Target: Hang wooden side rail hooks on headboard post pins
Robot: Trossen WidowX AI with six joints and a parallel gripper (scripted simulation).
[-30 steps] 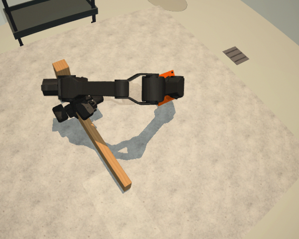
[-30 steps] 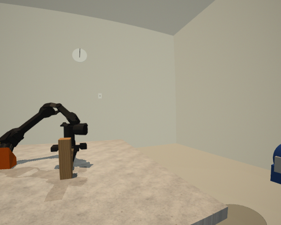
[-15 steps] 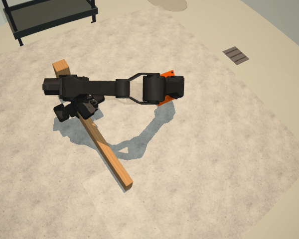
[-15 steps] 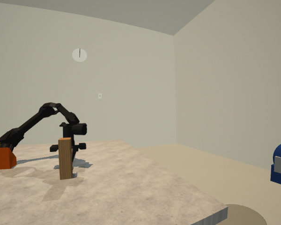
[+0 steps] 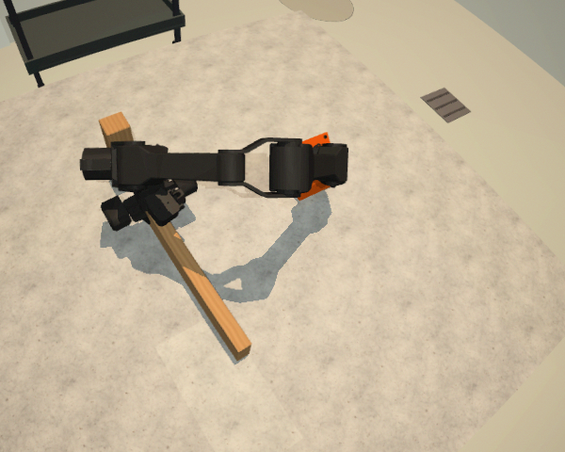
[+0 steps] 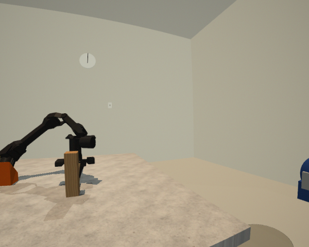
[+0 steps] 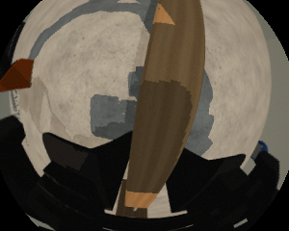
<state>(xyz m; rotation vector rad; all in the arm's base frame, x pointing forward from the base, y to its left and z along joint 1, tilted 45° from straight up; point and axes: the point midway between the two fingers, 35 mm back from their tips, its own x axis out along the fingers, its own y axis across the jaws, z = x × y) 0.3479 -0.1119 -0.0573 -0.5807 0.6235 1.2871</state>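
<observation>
My gripper tip is now 20 mm past the wooden headboard post, 140 mm to the left of it and 70 mm below it.
</observation>
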